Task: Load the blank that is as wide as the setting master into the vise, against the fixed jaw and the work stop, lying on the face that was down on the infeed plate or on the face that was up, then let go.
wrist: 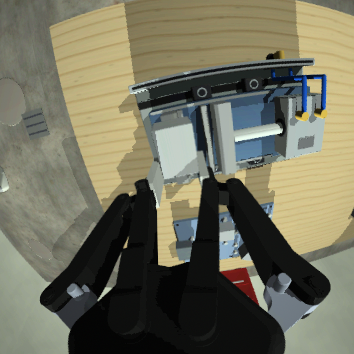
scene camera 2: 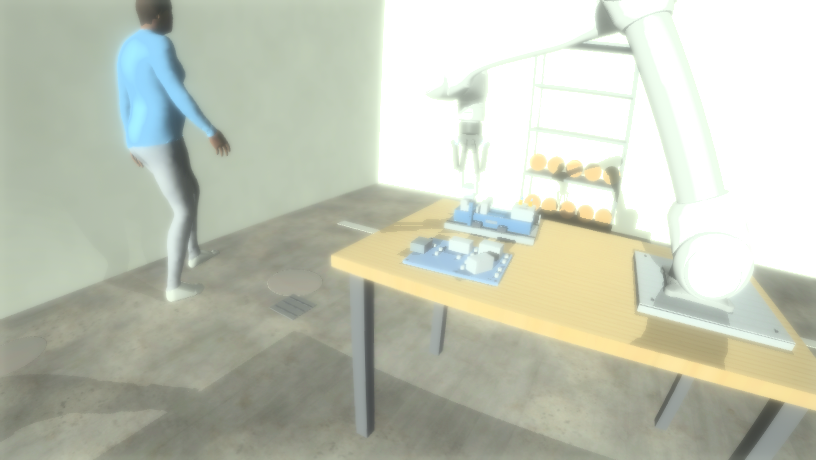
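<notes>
My gripper is shut on a pale grey block-shaped blank, held above the left part of the vise; in the scene view it is washed out by glare. The blue vise has a light grey jaw and a screw rod to the right of the held blank in the wrist view. The blank hides the vise's left part, and contact with the vise cannot be told. The blue infeed plate bears several grey blocks, including a darker one. Which one is the setting master cannot be told.
The vise stands on a grey base on the wooden table. The robot's mounting plate is at the table's right. A person stands beyond the table at the left. A rack with round orange-ended stock is behind.
</notes>
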